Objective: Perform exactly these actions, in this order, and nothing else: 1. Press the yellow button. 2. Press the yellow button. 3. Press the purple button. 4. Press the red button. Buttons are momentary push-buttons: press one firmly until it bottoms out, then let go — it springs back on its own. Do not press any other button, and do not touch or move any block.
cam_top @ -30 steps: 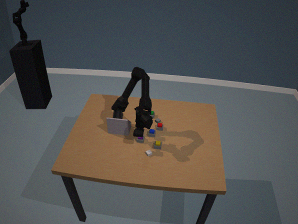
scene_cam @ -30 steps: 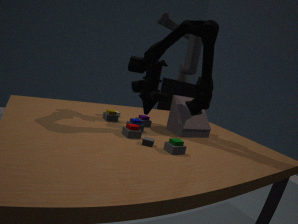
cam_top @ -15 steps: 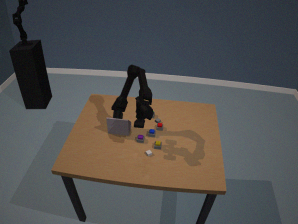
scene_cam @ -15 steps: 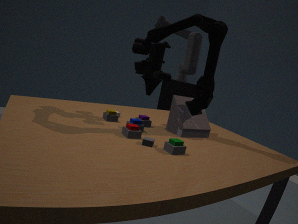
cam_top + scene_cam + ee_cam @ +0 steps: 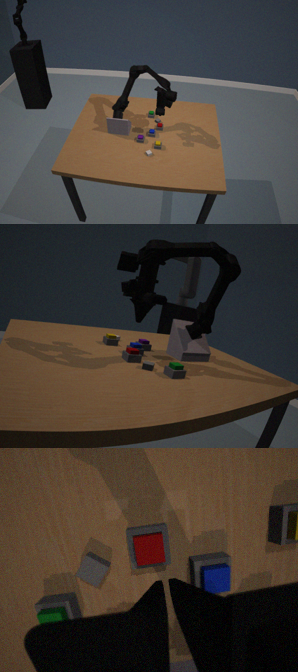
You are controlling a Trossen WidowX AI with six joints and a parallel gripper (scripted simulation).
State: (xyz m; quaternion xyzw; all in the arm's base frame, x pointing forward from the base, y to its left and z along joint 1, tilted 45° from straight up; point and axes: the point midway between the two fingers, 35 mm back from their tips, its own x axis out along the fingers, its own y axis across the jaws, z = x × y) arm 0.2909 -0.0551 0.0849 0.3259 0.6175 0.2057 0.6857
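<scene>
The red button is 10 mm to the left of my gripper tip and 90 mm below it. Round my gripper tip: blue button (60 mm behind, 60 mm to the right, 90 mm below); small grey block (10 mm behind, 80 mm to the left, 120 mm below); green button (50 mm behind, 150 mm to the left, 90 mm below).
</scene>
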